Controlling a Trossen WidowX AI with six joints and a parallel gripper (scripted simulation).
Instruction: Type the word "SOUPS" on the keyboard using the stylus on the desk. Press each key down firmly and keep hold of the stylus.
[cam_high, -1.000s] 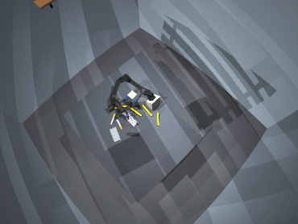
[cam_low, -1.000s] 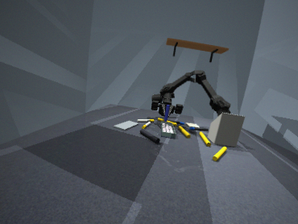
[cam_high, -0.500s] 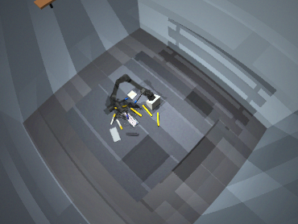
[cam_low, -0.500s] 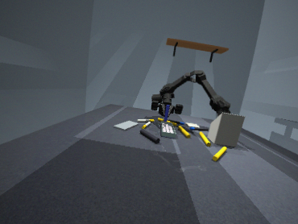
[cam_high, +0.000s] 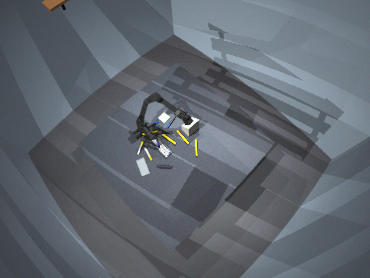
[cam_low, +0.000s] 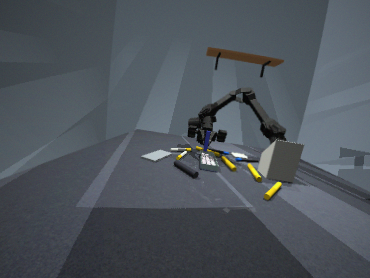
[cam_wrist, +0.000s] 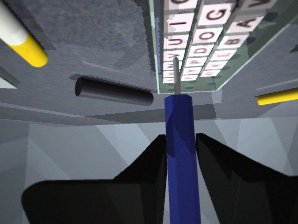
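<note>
Now: gripper tip 12 cm past the yellow stick, 1 cm to the right of it and 7 cm above it. The rest, counted from my gripper tip: blue stylus 1 cm below; grey stylus tip 5 cm below; dark cylinder 10 cm ahead, 12 cm to the left, 7 cm below.
</note>
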